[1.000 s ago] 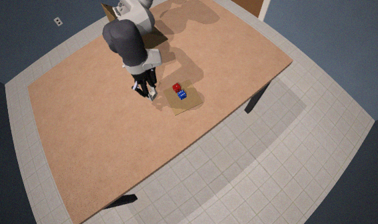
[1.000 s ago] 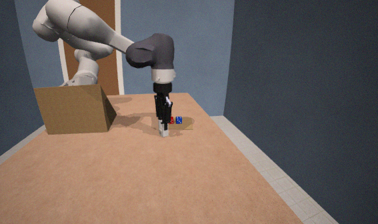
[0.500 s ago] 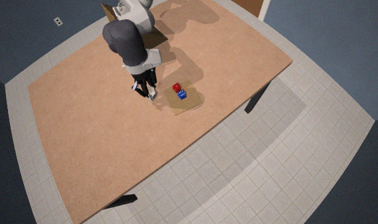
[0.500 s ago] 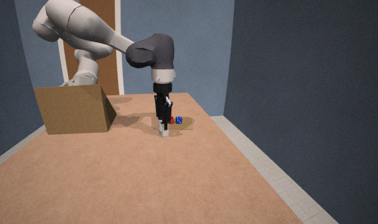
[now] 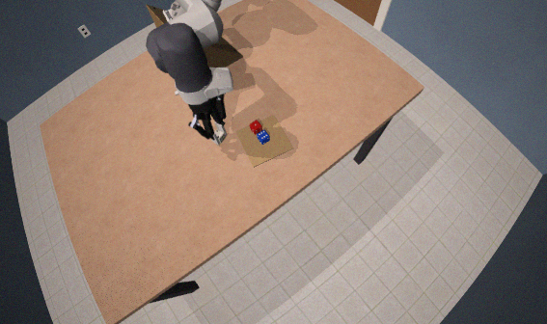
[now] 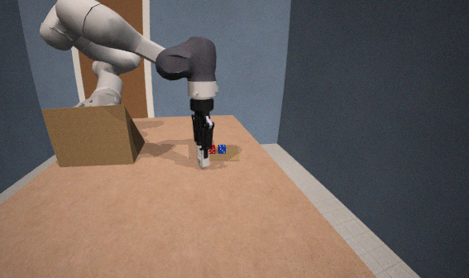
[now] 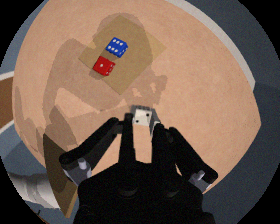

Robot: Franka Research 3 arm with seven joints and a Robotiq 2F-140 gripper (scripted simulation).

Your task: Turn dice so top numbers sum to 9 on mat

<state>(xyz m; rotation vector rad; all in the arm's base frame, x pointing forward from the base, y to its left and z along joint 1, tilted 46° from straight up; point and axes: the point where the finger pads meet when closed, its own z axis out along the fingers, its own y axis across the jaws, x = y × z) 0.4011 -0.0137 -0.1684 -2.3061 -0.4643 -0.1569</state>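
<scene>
Right now my hand is 110 mm to the right of the blue die, 90 mm short of it and 30 mm above it. Round my hand: white die: 20 mm below; tan mat: 110 mm to the left, 90 mm ahead, 50 mm below; red die: 110 mm to the left, 40 mm ahead, 30 mm below.
</scene>
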